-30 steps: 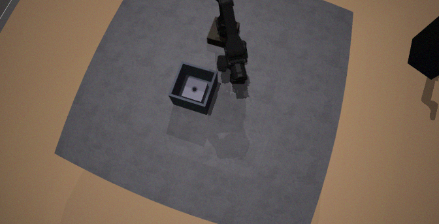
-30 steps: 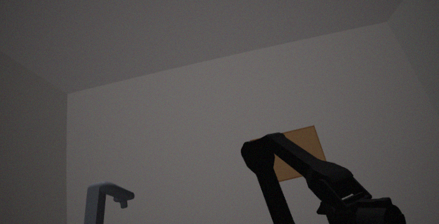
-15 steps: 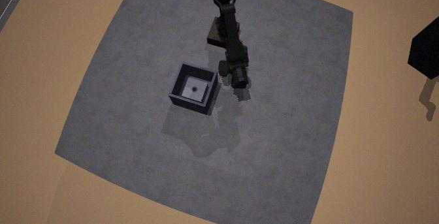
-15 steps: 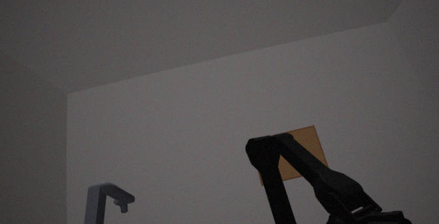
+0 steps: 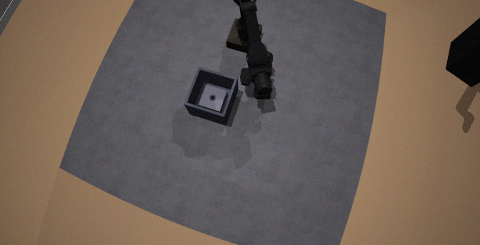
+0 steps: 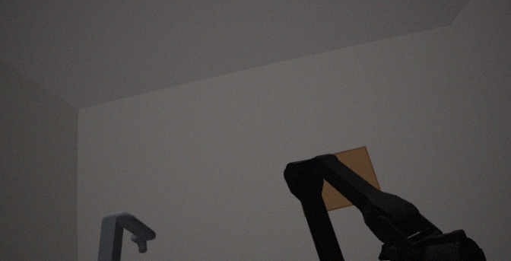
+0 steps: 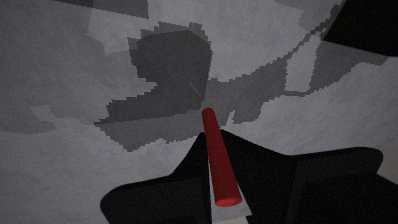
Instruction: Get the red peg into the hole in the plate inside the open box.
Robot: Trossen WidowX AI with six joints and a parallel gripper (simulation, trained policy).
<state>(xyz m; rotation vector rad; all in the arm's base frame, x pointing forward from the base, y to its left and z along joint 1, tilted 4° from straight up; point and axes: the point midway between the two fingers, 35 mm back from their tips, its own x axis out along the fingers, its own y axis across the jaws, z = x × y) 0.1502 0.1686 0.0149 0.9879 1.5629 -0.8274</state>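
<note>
Right now the plate is 170 mm ahead of my gripper tip, 160 mm to the right of it and 10 mm above it. Round my gripper tip: red peg 10 mm to the right, 20 mm above.
</note>
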